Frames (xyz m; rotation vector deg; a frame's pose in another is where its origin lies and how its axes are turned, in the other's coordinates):
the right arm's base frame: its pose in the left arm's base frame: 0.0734 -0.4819 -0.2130 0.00 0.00 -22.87
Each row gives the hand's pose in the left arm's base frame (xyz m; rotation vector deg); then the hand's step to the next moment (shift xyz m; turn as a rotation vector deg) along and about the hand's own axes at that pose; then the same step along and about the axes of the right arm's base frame.
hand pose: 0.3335 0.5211 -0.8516 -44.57 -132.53 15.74
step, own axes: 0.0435 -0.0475 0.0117 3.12 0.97 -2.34
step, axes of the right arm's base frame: -0.0465 -0.0323 0.0328 -0.90 2.46 3.05
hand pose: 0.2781 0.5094 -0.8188 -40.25 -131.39 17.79
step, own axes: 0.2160 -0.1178 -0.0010 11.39 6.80 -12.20
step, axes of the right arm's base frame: -0.1722 -0.0450 0.1699 -0.83 13.01 12.44
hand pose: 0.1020 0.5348 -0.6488 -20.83 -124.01 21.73
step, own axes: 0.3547 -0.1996 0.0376 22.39 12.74 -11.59
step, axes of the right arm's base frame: -0.2170 -0.1441 0.3150 -10.11 19.53 17.72
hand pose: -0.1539 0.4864 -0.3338 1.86 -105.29 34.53
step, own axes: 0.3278 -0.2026 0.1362 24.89 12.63 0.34
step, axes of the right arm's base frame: -0.1033 -0.2002 0.3410 -18.87 11.07 17.33
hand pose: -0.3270 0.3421 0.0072 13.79 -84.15 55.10
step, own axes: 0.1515 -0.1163 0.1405 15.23 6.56 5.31
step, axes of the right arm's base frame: -0.0054 -0.1185 0.2053 -12.62 1.80 11.86
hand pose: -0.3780 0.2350 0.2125 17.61 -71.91 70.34
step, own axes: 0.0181 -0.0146 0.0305 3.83 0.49 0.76
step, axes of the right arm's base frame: 0.0003 -0.0207 0.0323 -2.00 0.93 3.26
